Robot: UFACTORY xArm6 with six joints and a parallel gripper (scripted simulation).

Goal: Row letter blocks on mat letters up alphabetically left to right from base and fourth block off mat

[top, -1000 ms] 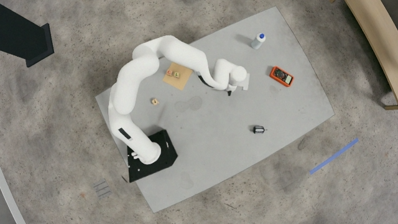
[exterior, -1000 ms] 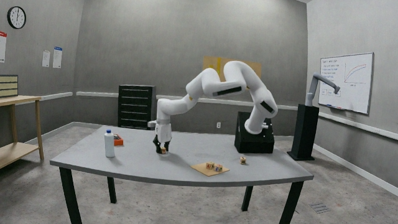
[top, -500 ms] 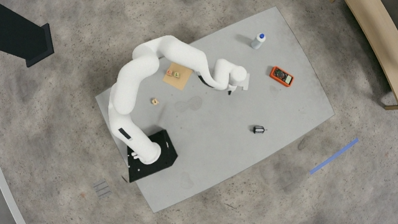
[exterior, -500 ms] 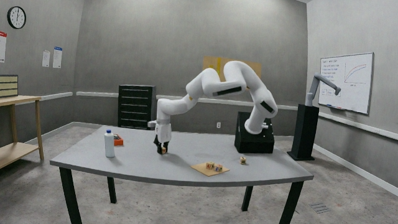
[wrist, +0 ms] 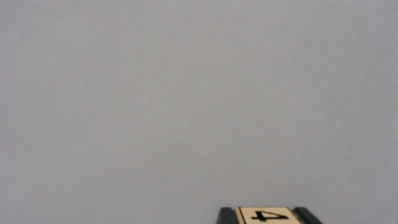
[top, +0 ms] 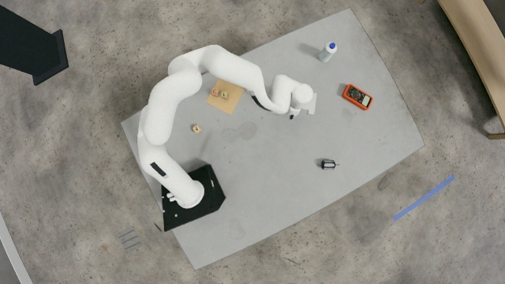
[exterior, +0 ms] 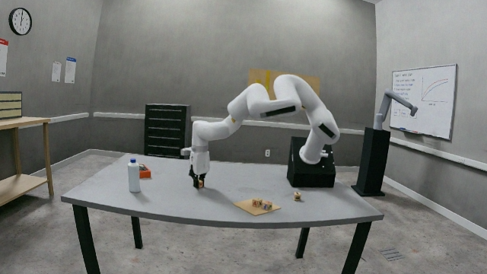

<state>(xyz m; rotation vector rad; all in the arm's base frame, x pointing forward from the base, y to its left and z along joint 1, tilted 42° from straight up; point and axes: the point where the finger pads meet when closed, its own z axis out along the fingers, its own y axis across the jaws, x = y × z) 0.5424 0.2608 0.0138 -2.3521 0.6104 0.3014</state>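
Now: the tan mat 27 cm behind my hand, 17 cm to the left of it and 2 cm below it. The rest, counted from my hand: white bottle: 27 cm ahead, 18 cm to the left, 5 cm above; then orange multimeter: 34 cm ahead, 7 cm to the right; then small black object: 8 cm ahead, 32 cm to the right.
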